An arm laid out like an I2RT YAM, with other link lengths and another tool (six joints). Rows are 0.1 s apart.
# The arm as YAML. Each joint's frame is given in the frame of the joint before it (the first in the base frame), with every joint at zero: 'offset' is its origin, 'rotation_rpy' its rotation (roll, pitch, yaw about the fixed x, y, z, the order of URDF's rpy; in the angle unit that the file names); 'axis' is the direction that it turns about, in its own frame. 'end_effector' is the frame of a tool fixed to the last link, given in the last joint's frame.
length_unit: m
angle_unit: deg
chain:
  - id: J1
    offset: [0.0, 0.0, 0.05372]
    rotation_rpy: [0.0, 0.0, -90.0]
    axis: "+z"
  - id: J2
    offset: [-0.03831, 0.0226, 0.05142]
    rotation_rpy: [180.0, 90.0, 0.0]
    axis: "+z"
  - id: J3
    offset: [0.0, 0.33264, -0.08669]
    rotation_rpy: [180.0, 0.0, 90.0]
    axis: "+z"
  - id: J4
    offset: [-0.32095, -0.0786, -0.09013]
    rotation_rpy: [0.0, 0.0, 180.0]
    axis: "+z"
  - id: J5
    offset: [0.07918, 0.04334, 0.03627]
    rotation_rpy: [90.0, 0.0, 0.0]
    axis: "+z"
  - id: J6
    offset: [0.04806, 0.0, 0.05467]
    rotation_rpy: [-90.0, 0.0, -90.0]
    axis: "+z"
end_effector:
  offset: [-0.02, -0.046, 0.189]
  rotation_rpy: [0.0, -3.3, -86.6]
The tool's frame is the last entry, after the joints.
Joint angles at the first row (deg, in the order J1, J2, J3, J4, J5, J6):
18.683, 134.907, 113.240, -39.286, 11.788, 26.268
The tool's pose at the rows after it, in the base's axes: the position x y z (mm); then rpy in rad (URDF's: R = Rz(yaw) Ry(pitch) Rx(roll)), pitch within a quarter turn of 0, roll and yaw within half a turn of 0:
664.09 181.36 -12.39 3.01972 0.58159 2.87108
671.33 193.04 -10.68 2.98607 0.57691 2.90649
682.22 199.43 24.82 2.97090 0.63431 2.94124
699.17 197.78 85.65 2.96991 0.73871 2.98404
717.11 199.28 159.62 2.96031 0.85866 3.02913
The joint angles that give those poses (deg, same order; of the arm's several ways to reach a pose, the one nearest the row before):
18.115, 135.864, 114.096, -39.029, 10.001, 25.329
18.018, 136.888, 116.103, -39.066, 7.118, 23.287
18.324, 134.940, 117.691, -39.112, 6.868, 20.858
18.282, 131.766, 120.337, -39.183, 7.631, 17.119
18.187, 129.420, 125.715, -40.017, 7.499, 13.023

